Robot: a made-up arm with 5 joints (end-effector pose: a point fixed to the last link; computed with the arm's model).
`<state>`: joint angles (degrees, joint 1 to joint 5).
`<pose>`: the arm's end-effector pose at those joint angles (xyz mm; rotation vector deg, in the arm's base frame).
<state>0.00 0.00 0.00 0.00 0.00</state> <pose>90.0 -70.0 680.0 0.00 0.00 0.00</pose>
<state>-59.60 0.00 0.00 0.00 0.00</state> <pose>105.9 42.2 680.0 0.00 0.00 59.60</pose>
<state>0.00 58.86 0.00 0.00 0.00</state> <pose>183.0 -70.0 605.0 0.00 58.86 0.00</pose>
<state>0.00 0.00 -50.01 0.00 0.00</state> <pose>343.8 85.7 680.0 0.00 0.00 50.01</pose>
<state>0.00 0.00 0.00 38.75 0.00</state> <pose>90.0 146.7 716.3 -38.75 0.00 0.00</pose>
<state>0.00 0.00 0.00 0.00 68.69</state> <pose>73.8 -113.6 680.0 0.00 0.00 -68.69</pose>
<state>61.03 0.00 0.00 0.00 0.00</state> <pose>-17.7 -112.6 680.0 0.00 0.00 -61.03</pose>
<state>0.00 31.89 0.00 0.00 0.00</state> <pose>150.3 -70.0 651.3 0.00 31.89 0.00</pose>
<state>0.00 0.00 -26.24 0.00 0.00</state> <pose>240.6 -16.3 680.0 0.00 0.00 26.24</pose>
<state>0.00 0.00 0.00 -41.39 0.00</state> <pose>90.0 -221.8 501.8 41.39 0.00 0.00</pose>
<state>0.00 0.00 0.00 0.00 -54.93</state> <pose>64.8 -41.5 680.0 0.00 0.00 54.93</pose>
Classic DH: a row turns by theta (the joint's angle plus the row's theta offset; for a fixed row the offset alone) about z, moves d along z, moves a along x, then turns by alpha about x. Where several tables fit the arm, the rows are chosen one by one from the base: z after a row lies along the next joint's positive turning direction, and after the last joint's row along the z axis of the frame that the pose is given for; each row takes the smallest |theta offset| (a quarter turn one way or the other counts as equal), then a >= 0, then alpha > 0; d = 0 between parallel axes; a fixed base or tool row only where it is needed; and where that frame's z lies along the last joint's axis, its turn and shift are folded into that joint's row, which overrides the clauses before.
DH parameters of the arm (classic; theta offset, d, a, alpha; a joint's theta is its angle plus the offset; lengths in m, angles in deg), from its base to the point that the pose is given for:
base (fixed): 0 0 0 180
joint 1: 0 -0.56 0.07 90
joint 2: 0 0.28 -0.02 -90
joint 3: 90 0.17 0.19 -90
joint 4: 0 0 0.17 90
joint 5: 75.96 0 -0.0412 180
tool (fixed): 165.96 0.29 0 0

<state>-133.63 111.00 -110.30 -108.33 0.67</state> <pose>-28.1 -639.3 376.6 60.59 -150.75 65.33</pose>
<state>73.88 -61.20 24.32 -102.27 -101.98</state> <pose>-35.5 -302.7 193.2 -62.93 -108.81 55.03</pose>
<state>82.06 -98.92 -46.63 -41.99 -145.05</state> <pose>-79.2 -90.4 881.8 -73.52 43.10 115.78</pose>
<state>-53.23 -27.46 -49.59 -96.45 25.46</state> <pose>324.2 456.9 386.9 48.47 67.98 78.80</pose>
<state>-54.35 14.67 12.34 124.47 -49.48</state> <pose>-301.6 261.7 336.7 -139.70 18.31 61.69</pose>
